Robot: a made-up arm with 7 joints.
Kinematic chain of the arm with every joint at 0, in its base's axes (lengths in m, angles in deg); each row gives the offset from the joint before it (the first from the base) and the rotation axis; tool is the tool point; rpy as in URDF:
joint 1: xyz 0 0 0.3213 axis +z
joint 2: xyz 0 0 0 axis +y
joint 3: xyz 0 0 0.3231 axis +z
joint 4: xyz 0.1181 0 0 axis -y
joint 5: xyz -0.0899 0 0.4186 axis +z
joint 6: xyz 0 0 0 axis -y
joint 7: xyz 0.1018 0 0 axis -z
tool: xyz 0 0 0 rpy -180 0 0
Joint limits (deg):
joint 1: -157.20..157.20
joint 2: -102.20..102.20
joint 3: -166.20..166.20
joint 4: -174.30..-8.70
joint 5: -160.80..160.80
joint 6: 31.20..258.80
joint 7: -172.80..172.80
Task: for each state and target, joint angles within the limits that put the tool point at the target. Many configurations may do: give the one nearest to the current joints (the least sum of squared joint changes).
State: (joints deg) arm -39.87 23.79 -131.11 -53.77 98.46 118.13 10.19
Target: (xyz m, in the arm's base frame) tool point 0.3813 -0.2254 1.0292
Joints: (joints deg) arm -18.93 46.71 -138.18 -21.66 97.28 141.00 10.19
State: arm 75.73 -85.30 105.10 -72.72 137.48 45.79 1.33
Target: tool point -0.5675 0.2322 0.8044
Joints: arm 45.93 -49.23 65.23 -86.93 139.53 51.12 1.33
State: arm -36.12 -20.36 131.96 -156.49 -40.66 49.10 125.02
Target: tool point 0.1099 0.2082 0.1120
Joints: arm -42.47 -29.48 132.62 -166.81 -39.88 51.86 125.02
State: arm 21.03 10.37 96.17 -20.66 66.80 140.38 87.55
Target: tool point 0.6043 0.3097 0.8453
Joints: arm 7.44 45.62 85.61 -26.05 64.71 126.66 87.55
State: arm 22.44 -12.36 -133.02 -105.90 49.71 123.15 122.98
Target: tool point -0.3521 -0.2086 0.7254
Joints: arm 11.15 37.61 -159.98 -132.78 57.23 135.14 122.98
